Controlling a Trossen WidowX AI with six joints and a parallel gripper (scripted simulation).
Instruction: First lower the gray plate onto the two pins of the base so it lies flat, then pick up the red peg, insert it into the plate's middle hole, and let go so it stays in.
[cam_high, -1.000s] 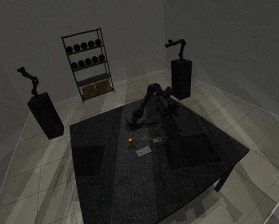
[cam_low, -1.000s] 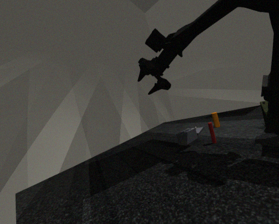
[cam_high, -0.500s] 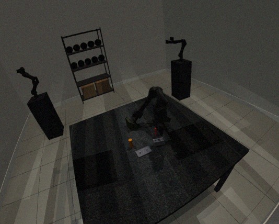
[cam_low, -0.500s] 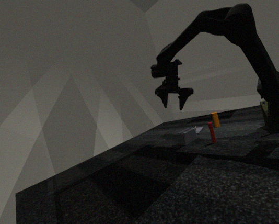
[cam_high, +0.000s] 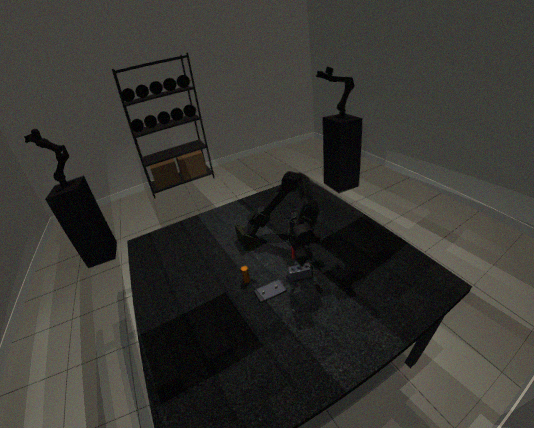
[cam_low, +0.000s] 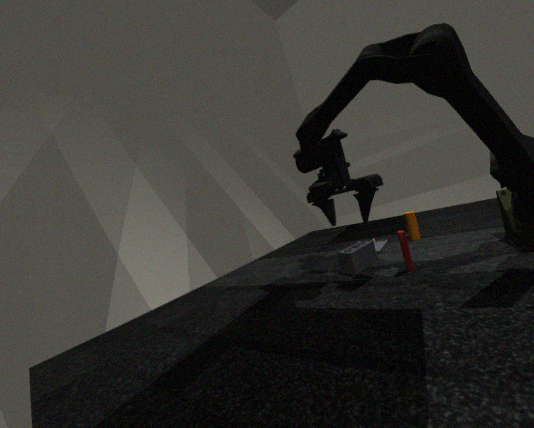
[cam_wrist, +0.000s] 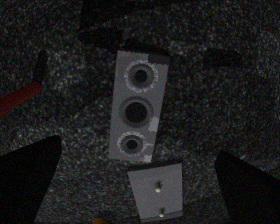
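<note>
The gray plate lies 70 mm below my gripper tip. Also, from my gripper tip: orange cylinder 220 mm to the right, 90 mm behind, 70 mm below; red peg 120 mm behind, 70 mm below, 30 mm to the left; base 150 mm to the right, 100 mm below, 10 mm ahead.
</note>
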